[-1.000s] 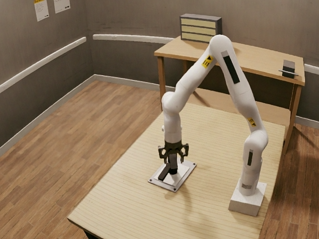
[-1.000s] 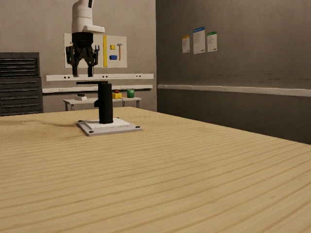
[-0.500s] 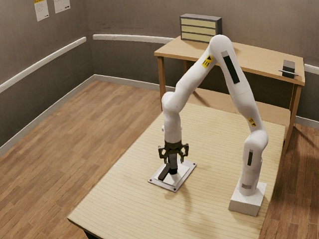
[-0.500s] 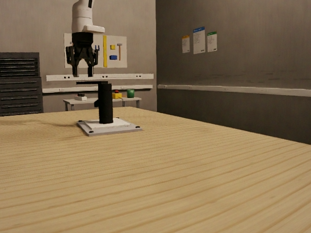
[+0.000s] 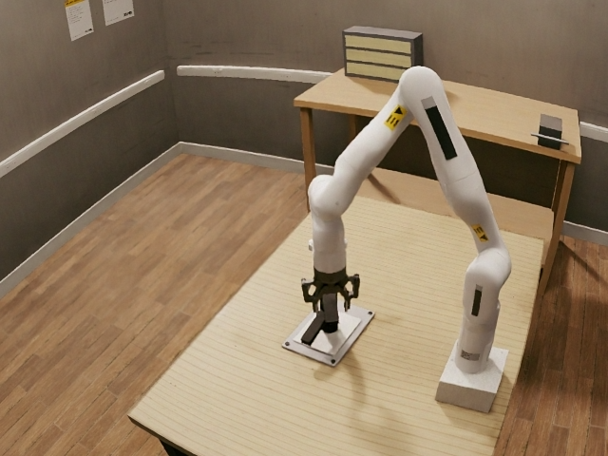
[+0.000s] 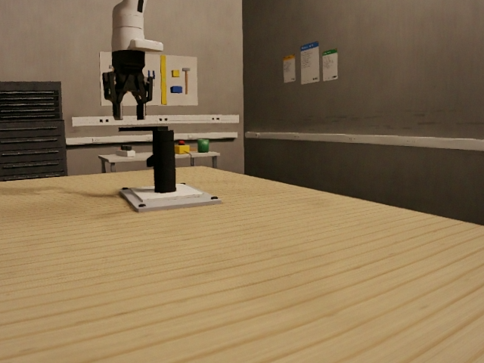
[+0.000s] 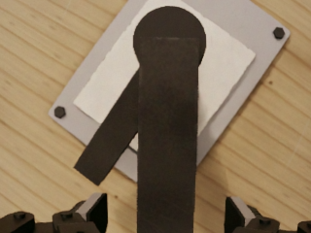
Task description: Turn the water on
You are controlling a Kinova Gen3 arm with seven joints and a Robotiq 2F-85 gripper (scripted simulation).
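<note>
The flat lever lies 30 mm to the right of my hand, 30 mm below it and 20 mm ahead of it. From my hand the other things lie so: tap: 90 mm below, 60 mm to the right, 40 mm ahead.
</note>
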